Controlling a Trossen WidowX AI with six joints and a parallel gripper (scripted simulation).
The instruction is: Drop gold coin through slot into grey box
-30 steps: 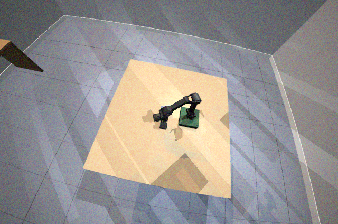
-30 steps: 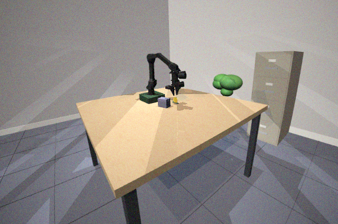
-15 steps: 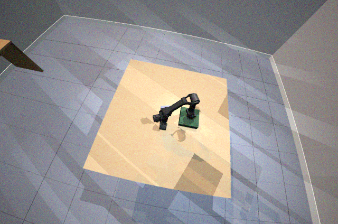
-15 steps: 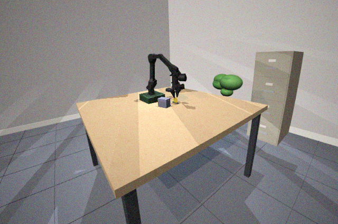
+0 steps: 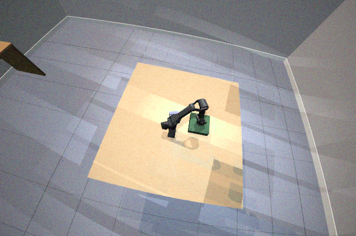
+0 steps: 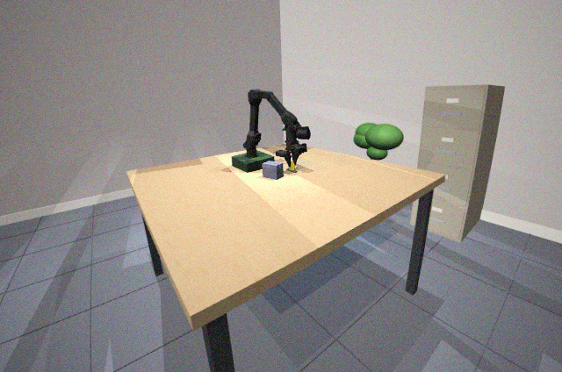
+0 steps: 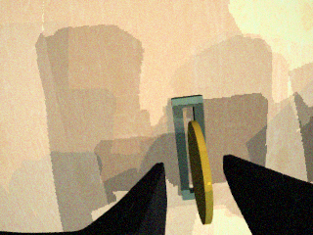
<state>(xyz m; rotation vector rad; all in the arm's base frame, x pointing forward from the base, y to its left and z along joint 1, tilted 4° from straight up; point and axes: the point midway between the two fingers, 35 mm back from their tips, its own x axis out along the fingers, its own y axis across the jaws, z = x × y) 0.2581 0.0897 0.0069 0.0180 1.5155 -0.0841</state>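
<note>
My gripper tip is right at the gold coin.
</note>
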